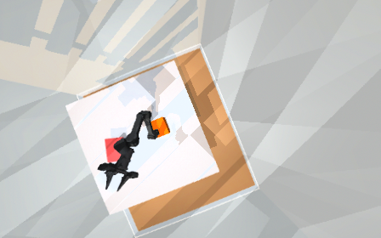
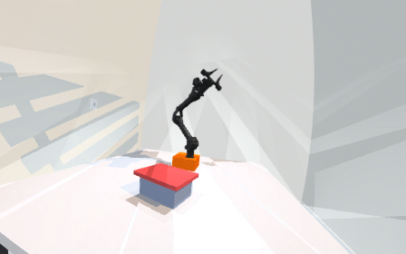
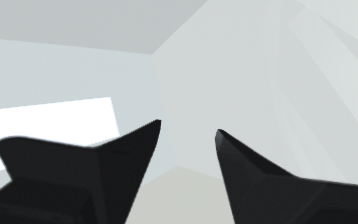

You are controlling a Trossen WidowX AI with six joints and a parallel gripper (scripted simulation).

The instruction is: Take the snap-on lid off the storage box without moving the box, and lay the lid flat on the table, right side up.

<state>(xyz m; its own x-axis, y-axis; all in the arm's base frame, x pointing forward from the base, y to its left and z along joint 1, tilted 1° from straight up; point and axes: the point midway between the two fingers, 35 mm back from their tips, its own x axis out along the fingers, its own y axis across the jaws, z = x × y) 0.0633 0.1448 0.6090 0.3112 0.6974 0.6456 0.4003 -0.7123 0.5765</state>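
Now: gripper tip 36 cm short of the red lid, 15 cm to the left of it and 61 cm above it. From my gripper tip the other things lie so: storage box 36 cm ahead, 15 cm to the right, 66 cm below.
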